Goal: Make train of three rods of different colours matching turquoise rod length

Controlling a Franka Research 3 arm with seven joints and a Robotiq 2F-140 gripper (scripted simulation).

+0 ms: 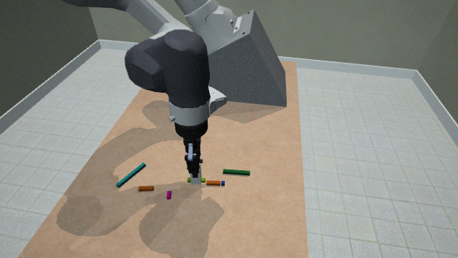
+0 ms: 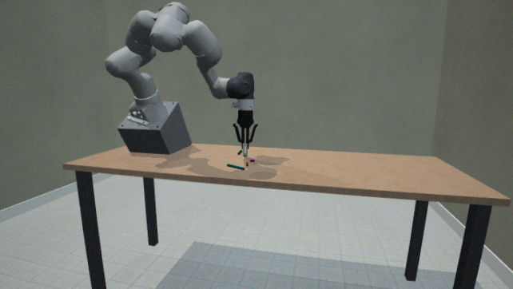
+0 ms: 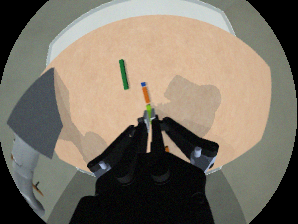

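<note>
Right now the lime rod is 3 cm below my hand. From my hand the other things lie so: blue rod (7 cm to the left, 4 cm below, 2 cm behind); then green rod (10 cm to the left, 7 cm behind, 4 cm below); then magenta rod (6 cm to the right, 6 cm ahead, 4 cm below).
</note>
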